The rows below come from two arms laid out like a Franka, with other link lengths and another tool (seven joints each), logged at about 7 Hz.
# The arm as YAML. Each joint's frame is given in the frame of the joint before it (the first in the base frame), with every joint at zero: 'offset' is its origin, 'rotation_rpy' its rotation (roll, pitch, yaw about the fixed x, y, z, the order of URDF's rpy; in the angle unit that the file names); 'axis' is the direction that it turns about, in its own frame. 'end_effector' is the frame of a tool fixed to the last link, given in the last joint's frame.
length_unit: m
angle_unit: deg
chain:
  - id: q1
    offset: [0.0, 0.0, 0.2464]
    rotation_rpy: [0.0, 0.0, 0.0]
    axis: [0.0, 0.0, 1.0]
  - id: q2
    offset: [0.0, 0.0, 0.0]
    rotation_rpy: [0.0, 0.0, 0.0]
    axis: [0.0, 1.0, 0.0]
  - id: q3
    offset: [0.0, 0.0, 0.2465]
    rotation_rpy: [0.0, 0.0, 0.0]
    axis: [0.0, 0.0, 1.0]
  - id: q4
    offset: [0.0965, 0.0, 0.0]
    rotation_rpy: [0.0, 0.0, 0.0]
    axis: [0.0, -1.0, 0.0]
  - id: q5
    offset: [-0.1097, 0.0, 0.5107]
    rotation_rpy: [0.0, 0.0, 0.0]
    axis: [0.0, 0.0, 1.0]
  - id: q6
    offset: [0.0, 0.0, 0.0]
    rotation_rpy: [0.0, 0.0, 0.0]
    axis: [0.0, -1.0, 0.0]
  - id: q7
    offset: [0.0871, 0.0, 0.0]
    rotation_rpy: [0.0, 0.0, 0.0]
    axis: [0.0, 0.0, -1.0]
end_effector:
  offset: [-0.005, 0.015, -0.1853]
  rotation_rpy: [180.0, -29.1, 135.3]
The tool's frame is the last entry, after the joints.
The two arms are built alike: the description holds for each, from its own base.
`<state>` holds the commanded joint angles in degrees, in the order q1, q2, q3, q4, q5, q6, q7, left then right.
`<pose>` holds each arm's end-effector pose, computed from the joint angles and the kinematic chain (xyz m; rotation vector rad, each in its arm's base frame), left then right.
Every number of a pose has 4 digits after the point. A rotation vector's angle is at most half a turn.
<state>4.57 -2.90 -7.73 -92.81 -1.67 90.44 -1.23 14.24 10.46 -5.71 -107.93 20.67 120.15 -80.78</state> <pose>0.6774 -0.0290 0.4228 -1.0637 -2.4600 -0.2505 0.7076 0.1475 0.1481 0.8984 -2.6076 -0.1725</pose>
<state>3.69 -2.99 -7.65 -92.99 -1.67 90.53 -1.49 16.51 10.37 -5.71 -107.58 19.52 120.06 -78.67</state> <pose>0.6767 -0.0384 0.4222 -1.0754 -2.4554 -0.2535 0.7029 0.1741 0.1522 0.9110 -2.5967 -0.1488</pose>
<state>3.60 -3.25 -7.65 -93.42 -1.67 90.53 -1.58 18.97 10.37 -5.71 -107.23 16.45 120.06 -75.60</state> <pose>0.6752 -0.0395 0.4207 -1.0746 -2.4525 -0.2527 0.6971 0.1990 0.1543 0.9164 -2.5829 -0.0851</pose>
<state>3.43 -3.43 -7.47 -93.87 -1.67 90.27 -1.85 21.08 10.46 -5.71 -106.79 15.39 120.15 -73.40</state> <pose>0.6732 -0.0393 0.4178 -1.0670 -2.4463 -0.2466 0.6920 0.2235 0.1574 0.9219 -2.5789 -0.0634</pose>
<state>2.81 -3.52 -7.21 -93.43 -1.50 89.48 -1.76 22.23 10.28 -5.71 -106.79 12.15 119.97 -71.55</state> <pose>0.6707 -0.0428 0.4224 -1.0754 -2.4374 -0.2506 0.6882 0.2311 0.1582 0.9253 -2.5681 0.0053</pose>
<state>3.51 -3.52 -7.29 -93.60 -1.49 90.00 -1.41 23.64 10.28 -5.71 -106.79 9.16 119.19 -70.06</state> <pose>0.6727 -0.0356 0.4213 -1.0701 -2.4453 -0.2525 0.6812 0.2416 0.1562 0.9384 -2.5419 0.0709</pose>
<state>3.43 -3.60 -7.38 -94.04 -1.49 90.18 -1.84 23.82 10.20 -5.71 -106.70 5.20 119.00 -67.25</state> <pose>0.6722 -0.0376 0.4180 -1.0637 -2.4444 -0.2496 0.6825 0.2362 0.1571 0.9006 -2.5440 0.1464</pose>
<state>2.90 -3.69 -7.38 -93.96 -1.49 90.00 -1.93 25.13 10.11 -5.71 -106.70 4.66 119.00 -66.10</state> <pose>0.6711 -0.0438 0.4196 -1.0732 -2.4405 -0.2523 0.6774 0.2509 0.1582 0.9075 -2.5415 0.1586</pose>
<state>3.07 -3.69 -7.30 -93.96 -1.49 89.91 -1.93 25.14 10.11 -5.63 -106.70 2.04 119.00 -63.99</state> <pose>0.6710 -0.0408 0.4195 -1.0676 -2.4411 -0.2500 0.6786 0.2470 0.1579 0.8760 -2.5465 0.2068</pose>
